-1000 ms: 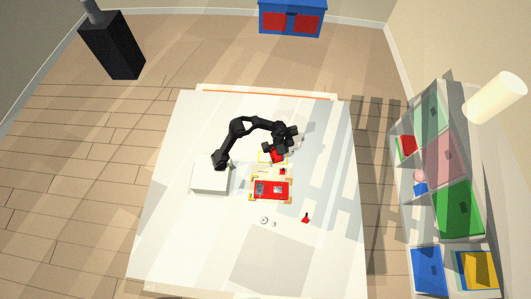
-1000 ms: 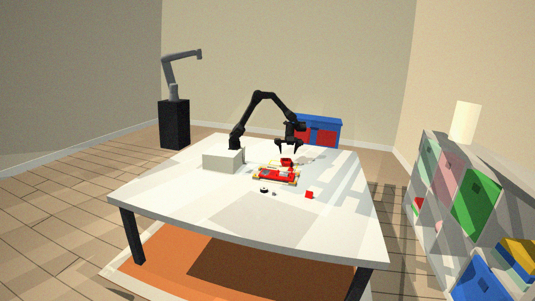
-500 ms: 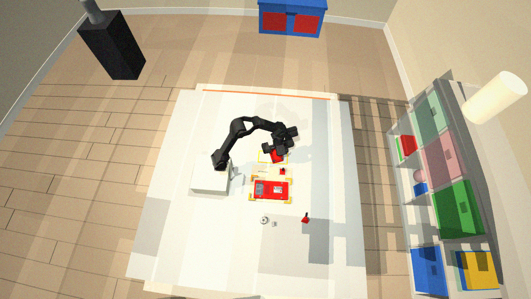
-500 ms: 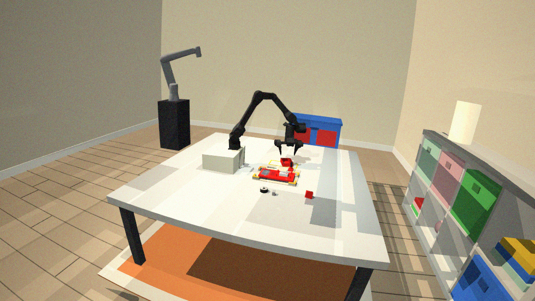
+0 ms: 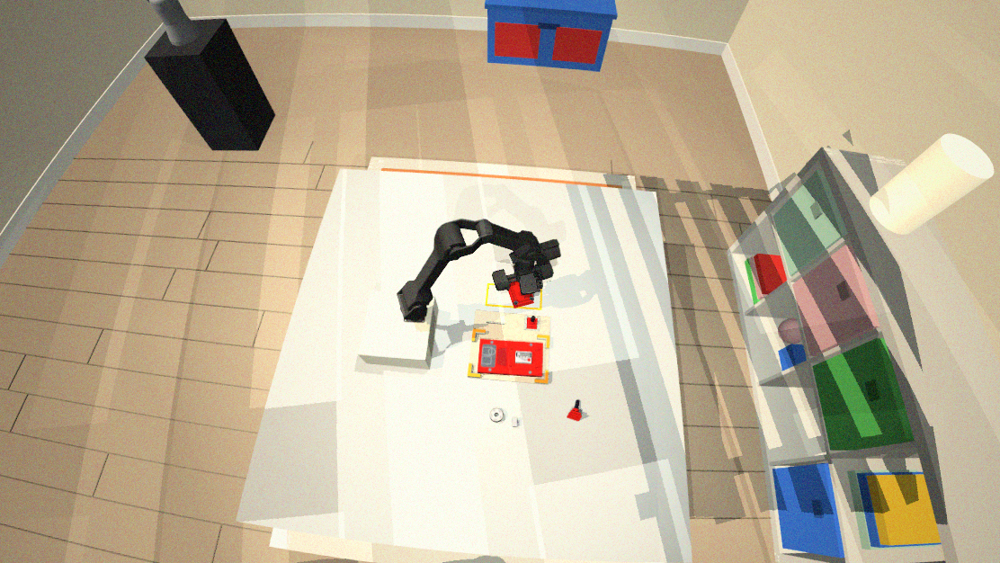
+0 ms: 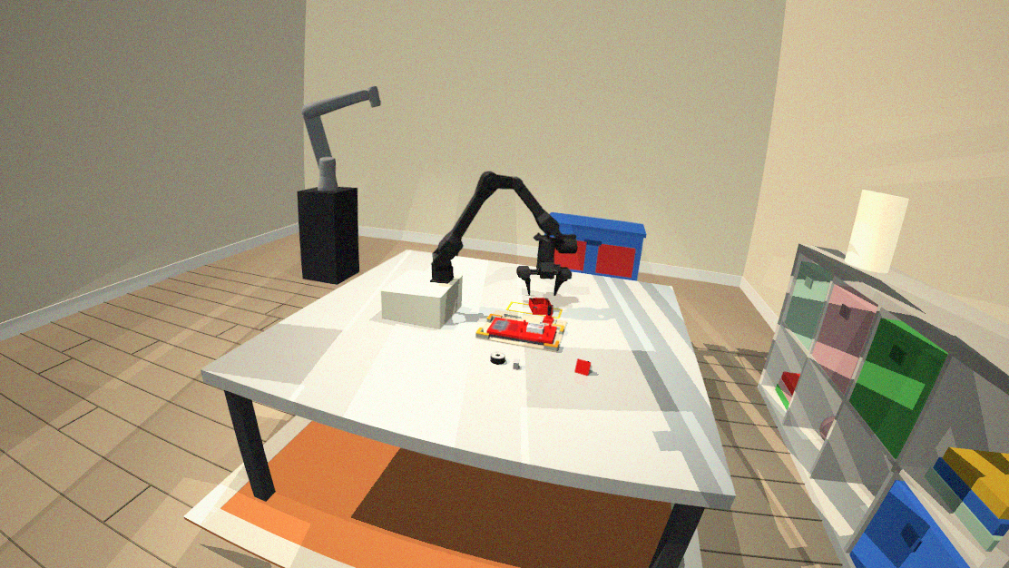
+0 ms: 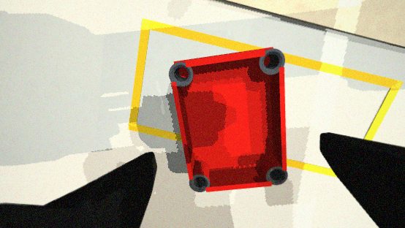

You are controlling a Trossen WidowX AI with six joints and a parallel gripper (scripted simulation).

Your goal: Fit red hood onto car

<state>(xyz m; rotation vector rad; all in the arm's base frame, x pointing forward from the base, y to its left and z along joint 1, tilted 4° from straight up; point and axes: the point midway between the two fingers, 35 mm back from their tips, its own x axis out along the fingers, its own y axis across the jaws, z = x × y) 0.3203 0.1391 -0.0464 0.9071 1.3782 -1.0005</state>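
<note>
My gripper tip is 40 mm above the red hood. The rest, counted from my gripper tip: grey engine block (20 mm ahead, 230 mm to the right, 30 mm below).
</note>
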